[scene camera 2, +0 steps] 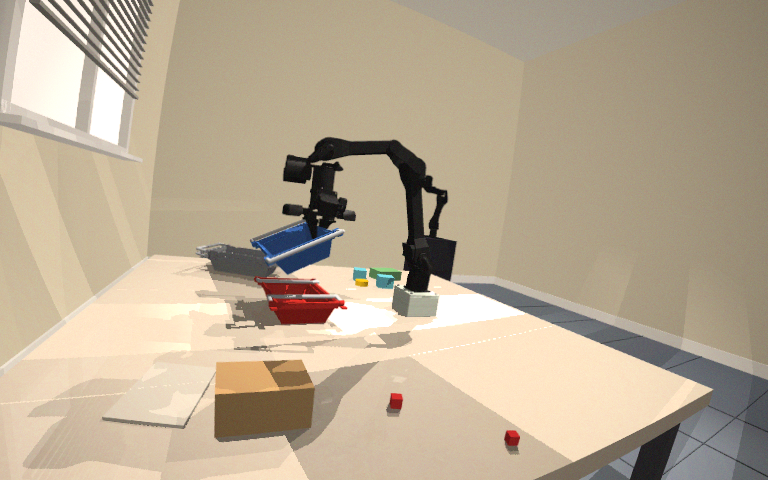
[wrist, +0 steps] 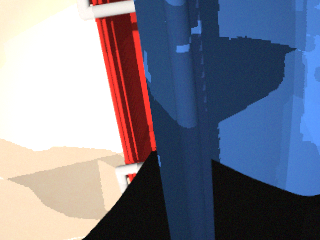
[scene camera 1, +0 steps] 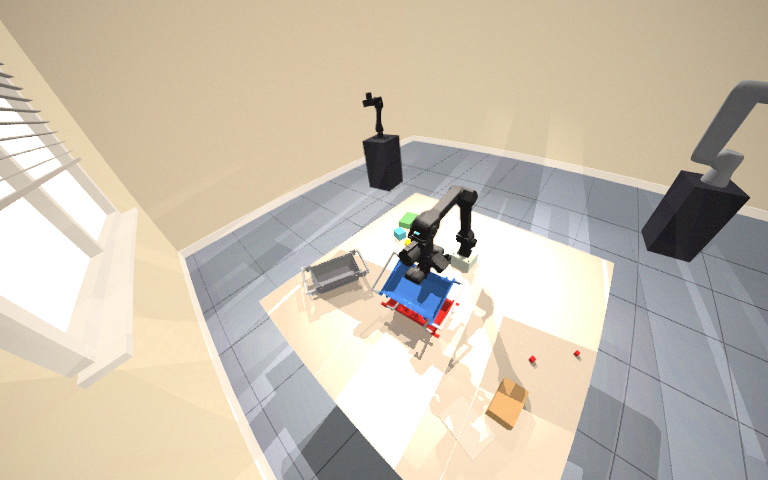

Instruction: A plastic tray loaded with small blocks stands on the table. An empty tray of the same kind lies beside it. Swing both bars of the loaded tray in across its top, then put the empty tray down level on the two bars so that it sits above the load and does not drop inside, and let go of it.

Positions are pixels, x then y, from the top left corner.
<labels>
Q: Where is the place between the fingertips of my gripper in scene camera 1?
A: At 425, 277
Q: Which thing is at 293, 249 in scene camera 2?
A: A blue tray.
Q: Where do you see a cardboard box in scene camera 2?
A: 251, 397
</labels>
